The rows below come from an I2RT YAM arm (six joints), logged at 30 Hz.
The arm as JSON. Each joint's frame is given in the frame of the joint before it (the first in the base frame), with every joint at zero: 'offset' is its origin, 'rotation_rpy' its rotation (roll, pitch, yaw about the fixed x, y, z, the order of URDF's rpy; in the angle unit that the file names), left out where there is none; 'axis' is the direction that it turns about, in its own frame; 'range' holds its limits. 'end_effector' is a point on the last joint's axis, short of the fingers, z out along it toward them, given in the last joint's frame.
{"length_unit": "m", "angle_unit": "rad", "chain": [
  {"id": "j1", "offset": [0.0, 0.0, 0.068], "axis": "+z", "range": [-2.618, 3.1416]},
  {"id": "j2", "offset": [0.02, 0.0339, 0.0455], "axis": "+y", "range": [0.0, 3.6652]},
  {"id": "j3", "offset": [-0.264, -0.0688, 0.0], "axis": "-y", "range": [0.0, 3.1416]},
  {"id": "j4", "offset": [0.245, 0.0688, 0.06], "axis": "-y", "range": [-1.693, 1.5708]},
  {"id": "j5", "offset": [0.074, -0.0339, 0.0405], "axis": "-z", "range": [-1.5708, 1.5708]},
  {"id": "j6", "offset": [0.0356, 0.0, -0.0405], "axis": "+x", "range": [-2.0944, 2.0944]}
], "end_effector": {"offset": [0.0, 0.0, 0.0], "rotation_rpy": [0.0, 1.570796, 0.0]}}
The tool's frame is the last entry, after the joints.
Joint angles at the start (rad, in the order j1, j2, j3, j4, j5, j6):
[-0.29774 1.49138 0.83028 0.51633 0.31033 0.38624]
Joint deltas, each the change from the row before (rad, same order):
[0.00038 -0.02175 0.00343 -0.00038 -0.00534 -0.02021]
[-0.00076 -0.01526 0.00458 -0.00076 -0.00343 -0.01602]
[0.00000 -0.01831 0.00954 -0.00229 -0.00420 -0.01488]
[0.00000 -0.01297 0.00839 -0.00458 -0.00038 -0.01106]
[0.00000 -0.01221 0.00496 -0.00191 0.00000 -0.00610]
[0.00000 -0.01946 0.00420 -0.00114 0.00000 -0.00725]
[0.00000 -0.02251 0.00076 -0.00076 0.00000 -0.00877]
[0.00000 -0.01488 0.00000 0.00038 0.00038 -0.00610]
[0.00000 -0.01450 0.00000 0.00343 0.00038 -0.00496]
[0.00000 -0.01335 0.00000 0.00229 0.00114 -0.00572]
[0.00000 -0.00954 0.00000 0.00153 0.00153 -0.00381]
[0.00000 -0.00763 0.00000 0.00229 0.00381 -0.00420]
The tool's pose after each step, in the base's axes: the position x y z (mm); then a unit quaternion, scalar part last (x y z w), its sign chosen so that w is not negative. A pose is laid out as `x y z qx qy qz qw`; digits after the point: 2 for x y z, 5 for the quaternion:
315.50 -107.87 265.99 0.33612 0.66641 -0.09108 0.65926
313.68 -107.45 272.23 0.32903 0.66320 -0.09420 0.66561
311.79 -106.72 280.94 0.32150 0.65773 -0.09615 0.67437
310.38 -106.27 287.35 0.31687 0.65389 -0.09882 0.67990
308.71 -105.76 292.62 0.31408 0.64965 -0.10006 0.68505
305.62 -104.81 299.89 0.31054 0.64303 -0.10133 0.69268
301.58 -103.57 306.85 0.30653 0.63656 -0.10318 0.70013
298.79 -102.72 311.31 0.30390 0.63207 -0.10465 0.70511
296.00 -101.88 315.95 0.30150 0.62642 -0.10560 0.71101
293.36 -101.11 320.09 0.29925 0.62153 -0.10722 0.71600
291.42 -100.57 323.01 0.29798 0.61789 -0.10853 0.71947
289.79 -100.20 325.45 0.29741 0.61436 -0.11082 0.72238

